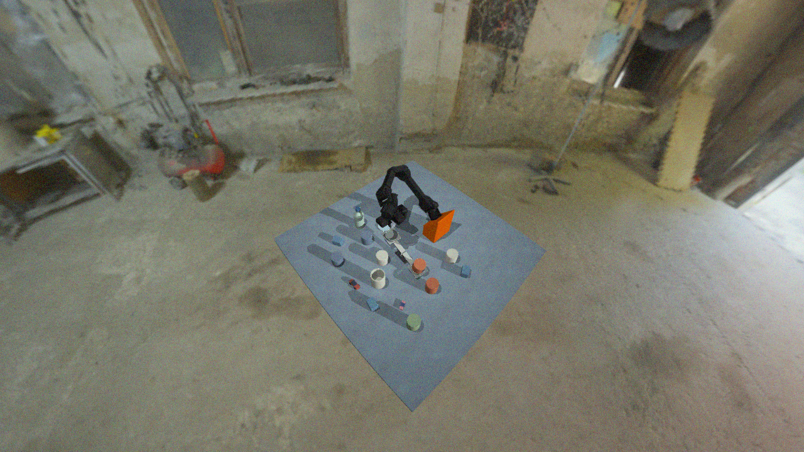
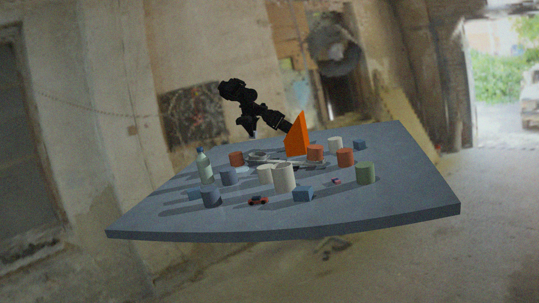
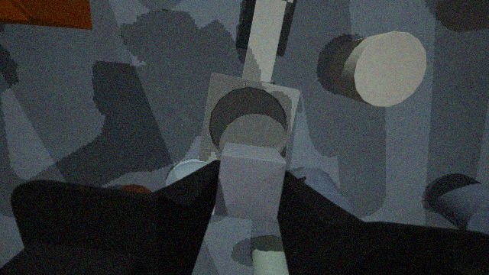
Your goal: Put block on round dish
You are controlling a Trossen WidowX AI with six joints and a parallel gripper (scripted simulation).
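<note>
Right now the round dish is 170 mm below my gripper tip, 140 mm to the right of it and 50 mm behind it. The rest, counted from my gripper tip: cream mug (230 mm ahead, 180 mm to the left, 130 mm below).
</note>
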